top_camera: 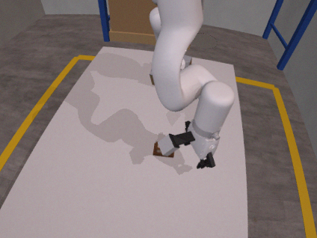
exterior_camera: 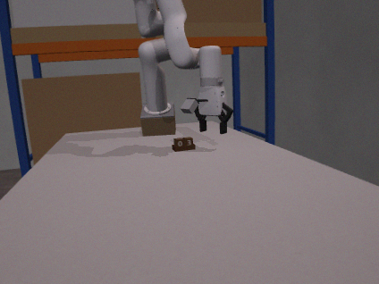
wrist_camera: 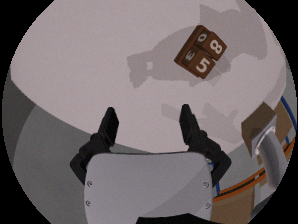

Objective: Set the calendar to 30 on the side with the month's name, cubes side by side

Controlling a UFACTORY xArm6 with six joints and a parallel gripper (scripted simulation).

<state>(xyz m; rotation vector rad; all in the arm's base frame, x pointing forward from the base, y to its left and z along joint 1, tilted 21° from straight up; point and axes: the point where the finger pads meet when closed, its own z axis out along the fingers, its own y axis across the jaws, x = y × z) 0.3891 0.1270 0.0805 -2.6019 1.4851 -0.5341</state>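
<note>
Now: hand 3 cm past the brown digit cube, 9 cm to the left of it and 4 cm above it. The rest, counted from my hand: brown calendar tray 3 cm behind, 10 cm to the right, 6 cm below.
</note>
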